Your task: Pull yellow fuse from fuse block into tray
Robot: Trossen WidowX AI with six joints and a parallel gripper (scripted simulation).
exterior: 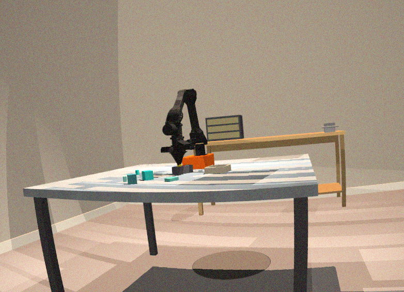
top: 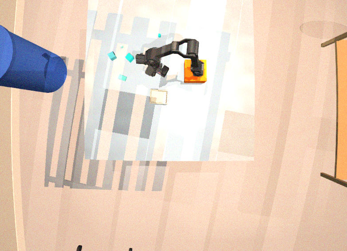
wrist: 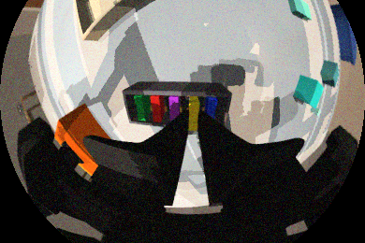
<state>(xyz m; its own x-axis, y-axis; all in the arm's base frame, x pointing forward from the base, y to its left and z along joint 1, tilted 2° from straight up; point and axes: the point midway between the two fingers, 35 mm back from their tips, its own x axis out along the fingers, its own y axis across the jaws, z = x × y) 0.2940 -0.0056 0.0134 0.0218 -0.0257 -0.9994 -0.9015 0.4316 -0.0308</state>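
My gripper tip is 30 mm past the beige tray, 200 mm to the right of it and 40 mm above it. The rest, counted from my gripper tip: yellow fuse: 10 mm below.
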